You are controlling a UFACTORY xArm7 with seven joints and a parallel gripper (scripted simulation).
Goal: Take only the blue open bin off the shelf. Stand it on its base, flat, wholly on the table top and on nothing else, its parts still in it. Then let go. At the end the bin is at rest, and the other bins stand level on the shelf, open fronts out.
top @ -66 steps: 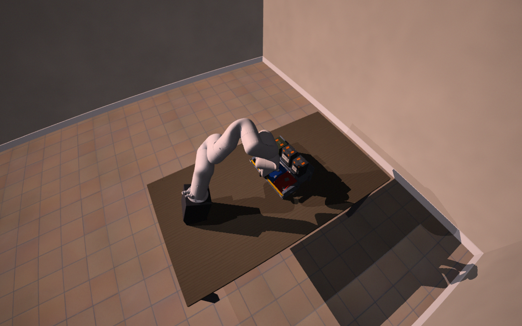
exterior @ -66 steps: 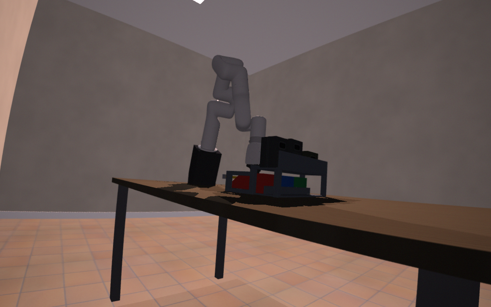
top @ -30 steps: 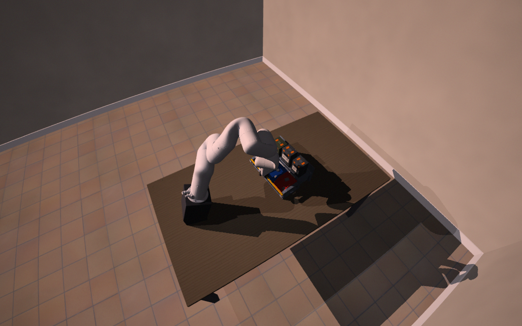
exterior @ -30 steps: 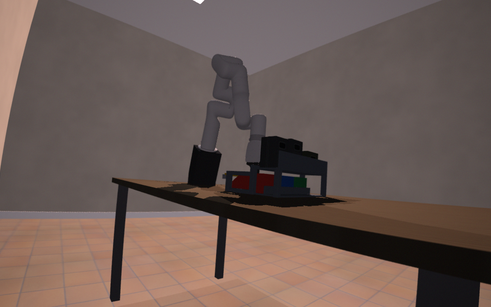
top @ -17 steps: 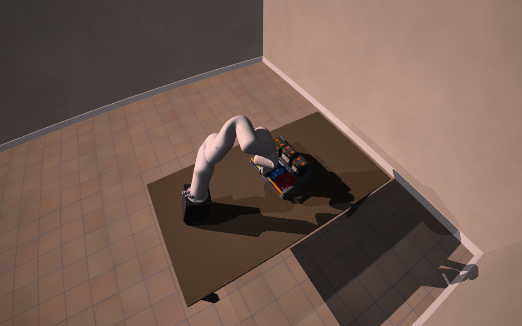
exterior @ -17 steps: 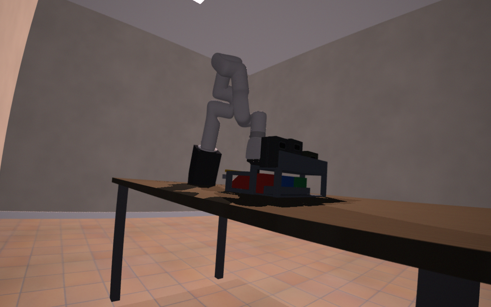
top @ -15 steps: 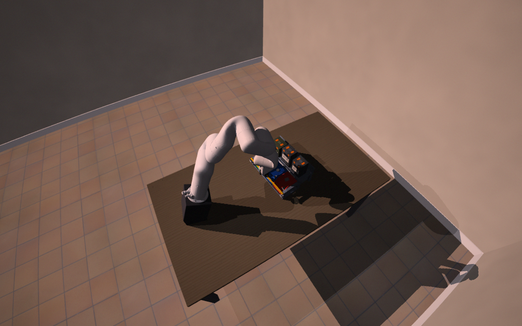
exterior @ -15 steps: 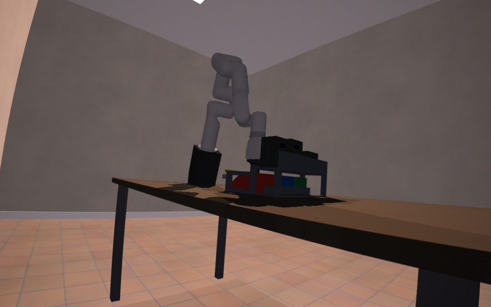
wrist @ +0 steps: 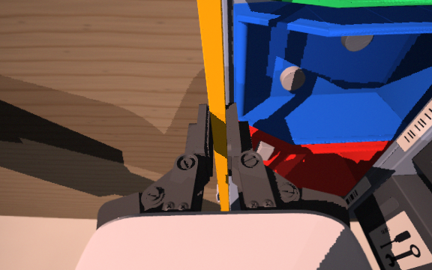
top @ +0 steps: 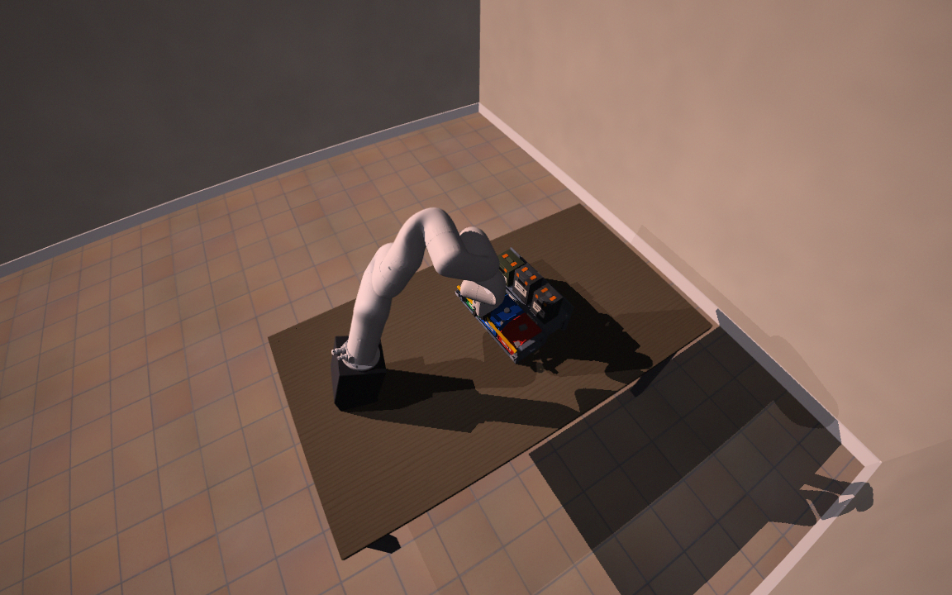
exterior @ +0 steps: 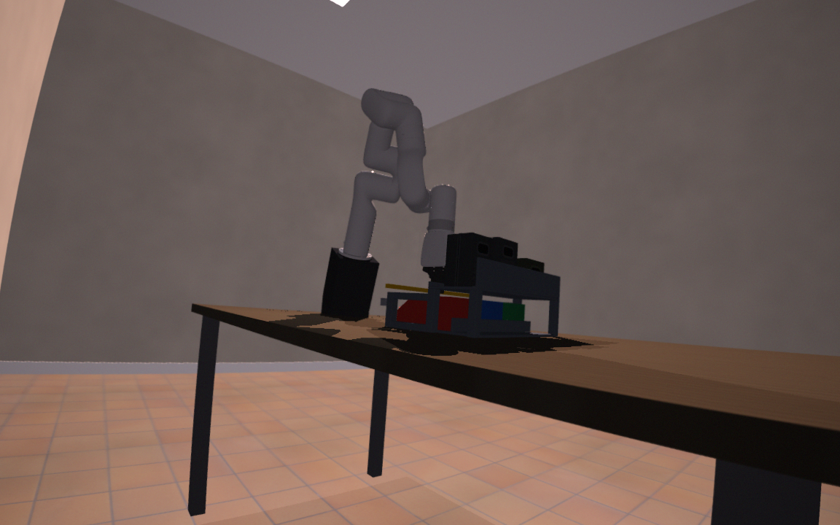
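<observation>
The blue open bin is 10 cm ahead of my hand, 1 cm to the left of it and 7 cm below it. The rest, counted from my hand: red bin (12 cm ahead, 10 cm to the right, 7 cm below); thin yellow bar (2 cm below); green bin (9 cm ahead, 13 cm to the left, 7 cm below).
</observation>
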